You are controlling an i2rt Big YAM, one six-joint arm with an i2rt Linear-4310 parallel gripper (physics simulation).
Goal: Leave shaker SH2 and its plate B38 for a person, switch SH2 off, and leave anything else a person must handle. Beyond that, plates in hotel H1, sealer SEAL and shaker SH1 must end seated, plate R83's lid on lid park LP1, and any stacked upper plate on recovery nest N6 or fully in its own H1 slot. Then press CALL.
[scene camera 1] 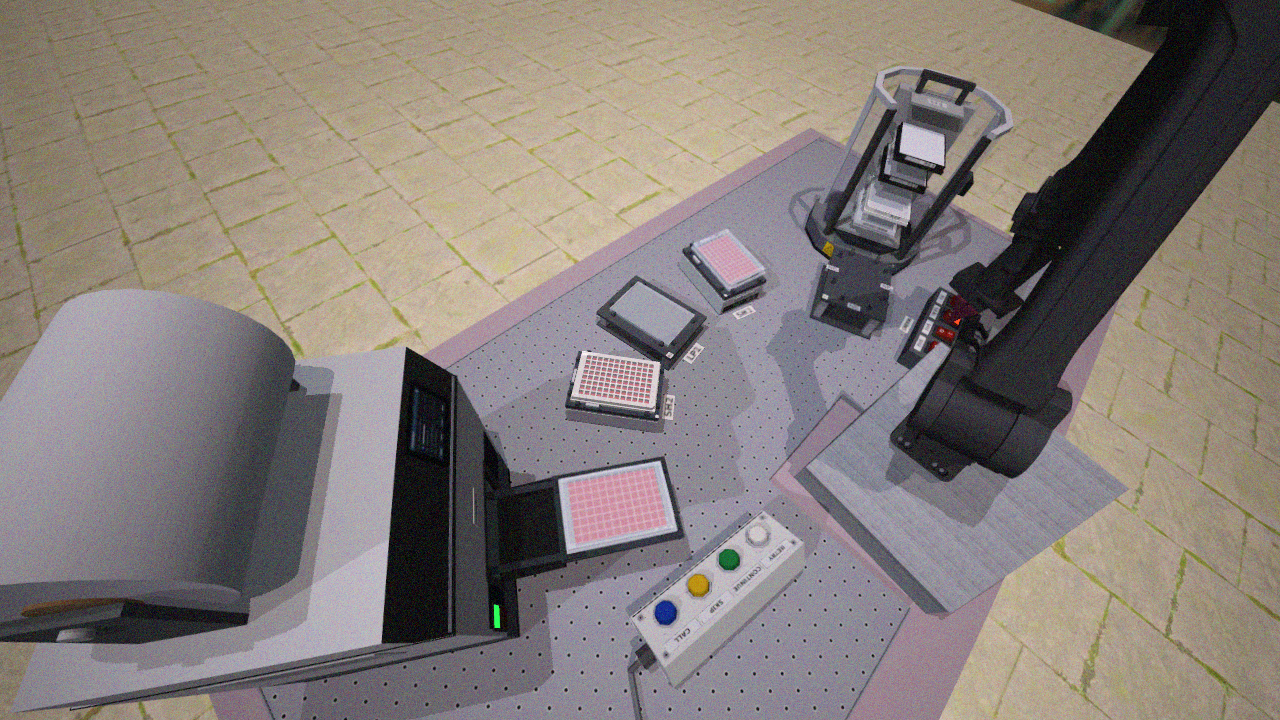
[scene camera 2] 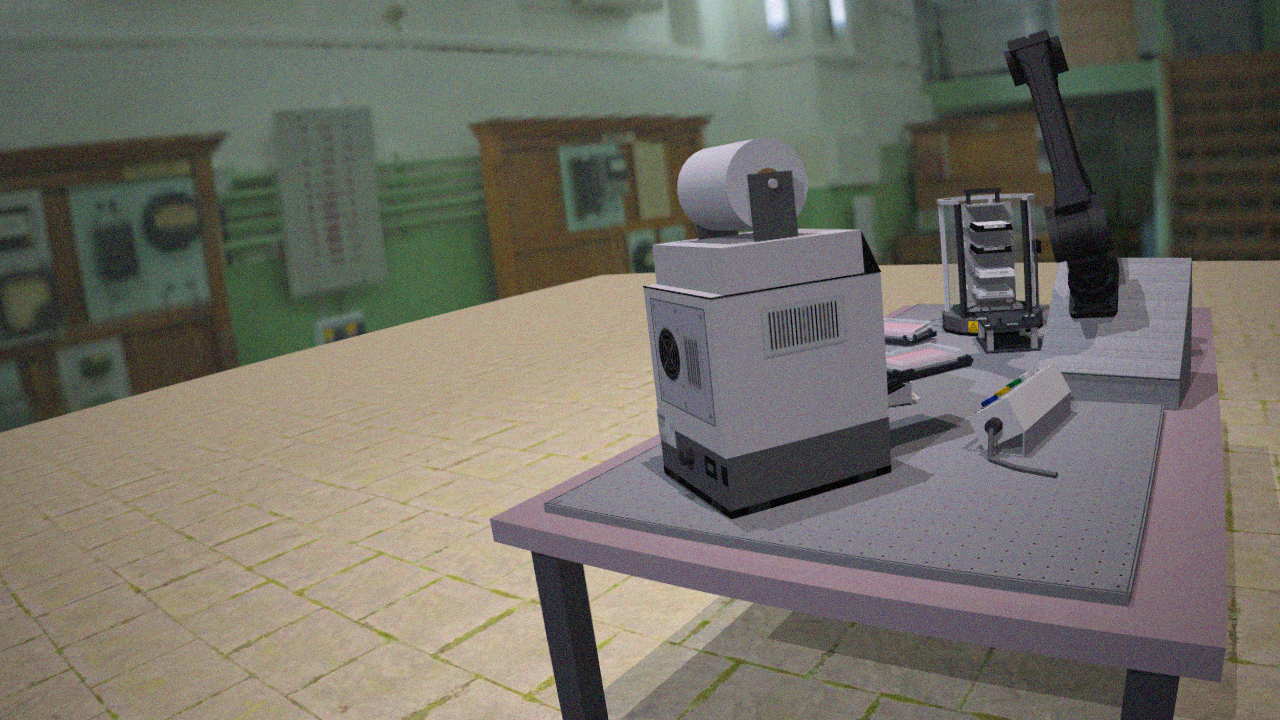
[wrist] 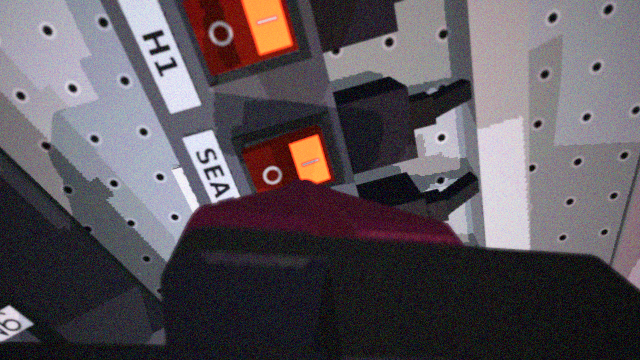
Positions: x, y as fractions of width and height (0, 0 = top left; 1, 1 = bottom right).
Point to a button box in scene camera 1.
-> At 0.55, 0.87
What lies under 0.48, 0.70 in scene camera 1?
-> A pink plate.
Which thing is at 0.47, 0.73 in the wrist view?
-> My gripper.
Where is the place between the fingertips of my gripper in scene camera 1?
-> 0.74, 0.45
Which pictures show the lidded plate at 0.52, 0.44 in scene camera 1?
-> Scene camera 1 only.
